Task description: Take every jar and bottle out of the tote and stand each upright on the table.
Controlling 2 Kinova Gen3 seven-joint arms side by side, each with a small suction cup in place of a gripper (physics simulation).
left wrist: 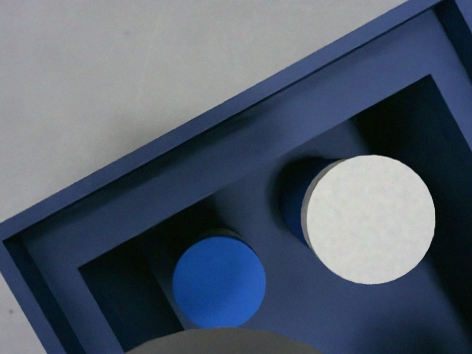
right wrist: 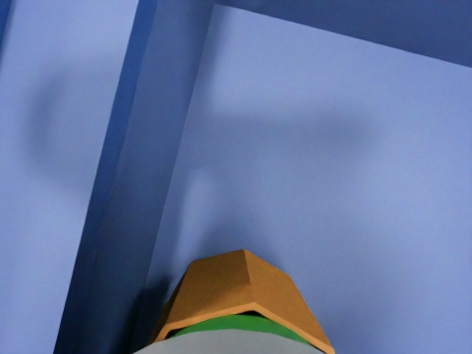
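Places are measured from the left arm's base along level axes (x ahead, y left, z up), in centimetres.
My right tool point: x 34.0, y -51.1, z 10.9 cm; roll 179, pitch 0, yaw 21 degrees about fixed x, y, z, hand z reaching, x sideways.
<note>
Behind a point stands the place of what it marks.
In the left wrist view, a jar with a wide white lid (left wrist: 370, 220) {z 11.5, x 49.9, y -48.3 cm} and a dark blue body stands in the tote (left wrist: 200, 115) {z 14.7, x 56.5, y -42.9 cm}. A smaller round blue top (left wrist: 219, 282) {z 7.6, x 48.8, y -40.8 cm} of a jar or bottle shows to its lower left. My left suction gripper shows as a grey curved edge at the bottom; its tip is hidden, and I see no thing attached. In the right wrist view, an orange faceted jar (right wrist: 225, 285) {z 8.1, x 33.0, y -49.0 cm} with a green lid (right wrist: 240, 323) {z 11.3, x 33.4, y -49.0 cm} is upright directly under my right suction gripper. The gripper appears shut on it, though the contact is hidden.
In the left wrist view, the tote's rim crosses diagonally, with pale grey table (left wrist: 100, 65) {z 0.0, x 63.4, y -38.0 cm} beyond it. In the right wrist view, a blue wall (right wrist: 150, 125) {z 9.2, x 29.5, y -45.6 cm} runs close to the left of the orange jar. Another blue wall (right wrist: 375, 20) {z 4.3, x 34.8, y -38.8 cm} crosses the top right.
</note>
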